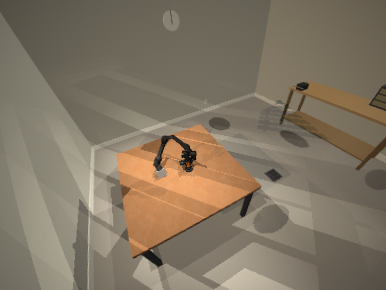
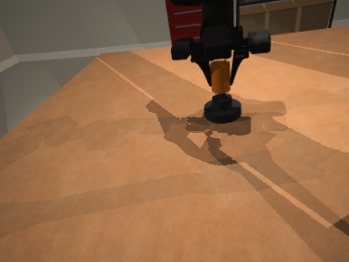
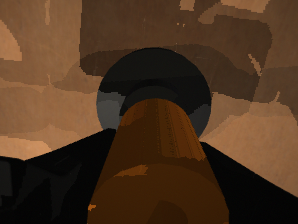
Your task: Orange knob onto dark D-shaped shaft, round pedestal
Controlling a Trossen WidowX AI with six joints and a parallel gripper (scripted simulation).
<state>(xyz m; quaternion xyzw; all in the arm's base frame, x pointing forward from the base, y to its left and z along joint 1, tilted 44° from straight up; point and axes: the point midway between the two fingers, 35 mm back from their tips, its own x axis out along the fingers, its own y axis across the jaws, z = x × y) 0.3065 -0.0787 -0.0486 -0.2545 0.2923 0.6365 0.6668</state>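
My gripper tip is now 20 mm below the orange knob. The rest, counted from my gripper tip: dark round pedestal (40 mm below).
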